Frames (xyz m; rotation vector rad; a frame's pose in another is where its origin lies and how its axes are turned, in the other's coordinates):
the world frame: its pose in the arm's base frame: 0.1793 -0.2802 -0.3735 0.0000 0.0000 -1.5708
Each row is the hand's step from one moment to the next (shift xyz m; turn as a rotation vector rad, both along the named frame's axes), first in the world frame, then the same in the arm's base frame.
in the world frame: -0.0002 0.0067 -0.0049 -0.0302 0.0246 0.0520
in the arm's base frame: 0.0067 0.0002 -0.0049 0.0246 0.0302 0.0520
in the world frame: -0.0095 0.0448 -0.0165 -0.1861 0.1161 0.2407
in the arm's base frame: 0.0448 0.0095 -0.0165 0.1161 0.1861 0.2407
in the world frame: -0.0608 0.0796 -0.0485 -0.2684 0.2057 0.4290
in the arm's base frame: 0.0796 0.0608 -0.0485 0.2057 0.2684 0.4290
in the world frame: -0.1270 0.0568 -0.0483 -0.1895 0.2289 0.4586
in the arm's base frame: 0.0568 0.1270 -0.0483 0.2289 0.1895 0.4586
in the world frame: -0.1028 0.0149 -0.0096 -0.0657 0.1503 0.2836
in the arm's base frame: 0.0149 0.1028 -0.0096 0.1503 0.0657 0.2836
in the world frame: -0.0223 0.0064 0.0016 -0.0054 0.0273 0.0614
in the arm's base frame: 0.0064 0.0223 0.0016 0.0273 0.0054 0.0614
